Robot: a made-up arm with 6 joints.
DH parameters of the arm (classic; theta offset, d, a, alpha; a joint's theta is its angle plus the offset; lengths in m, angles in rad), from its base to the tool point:
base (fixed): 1.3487 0 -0.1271 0
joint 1: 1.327 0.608 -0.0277 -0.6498
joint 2: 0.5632 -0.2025 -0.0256 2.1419
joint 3: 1.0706 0 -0.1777 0
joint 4: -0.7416 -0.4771 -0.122 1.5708
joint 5: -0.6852 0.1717 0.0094 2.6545
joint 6: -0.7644 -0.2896 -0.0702 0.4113
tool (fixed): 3.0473 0.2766 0 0
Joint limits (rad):
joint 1: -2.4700..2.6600
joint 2: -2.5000..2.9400
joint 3: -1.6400..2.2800
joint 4: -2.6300..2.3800
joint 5: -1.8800..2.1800
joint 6: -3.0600..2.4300
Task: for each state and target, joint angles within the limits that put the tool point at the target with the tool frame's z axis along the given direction. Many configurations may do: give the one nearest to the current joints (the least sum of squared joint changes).
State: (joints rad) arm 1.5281 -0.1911 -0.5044 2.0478 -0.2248 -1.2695
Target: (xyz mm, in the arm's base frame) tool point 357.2 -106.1 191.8 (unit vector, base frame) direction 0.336 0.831 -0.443
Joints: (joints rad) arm 1.4812 -0.0793 -0.8846 2.2227 0.1296 -0.9967
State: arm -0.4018 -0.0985 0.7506 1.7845 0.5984 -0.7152
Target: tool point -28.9 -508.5 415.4 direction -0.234 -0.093 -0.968
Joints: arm 0.4636 0.0203 0.7522 1.9969 -0.2270 -0.9045
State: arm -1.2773 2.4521 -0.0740 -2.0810 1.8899 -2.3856
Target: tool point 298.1 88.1 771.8 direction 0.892 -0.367 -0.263
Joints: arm -1.7127 2.9400 0.0605 -2.6242 2.1777 -2.2651
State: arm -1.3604 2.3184 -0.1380 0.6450 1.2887 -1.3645
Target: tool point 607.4 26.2 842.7 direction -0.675 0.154 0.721
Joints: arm -0.9693 2.7710 -0.0479 0.5846 2.0034 -1.2363
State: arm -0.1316 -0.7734 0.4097 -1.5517 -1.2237 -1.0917
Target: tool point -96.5 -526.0 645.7 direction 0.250 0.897 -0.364
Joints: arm -0.6355 -0.4389 -0.6502 -2.0067 -1.6602 -1.2921
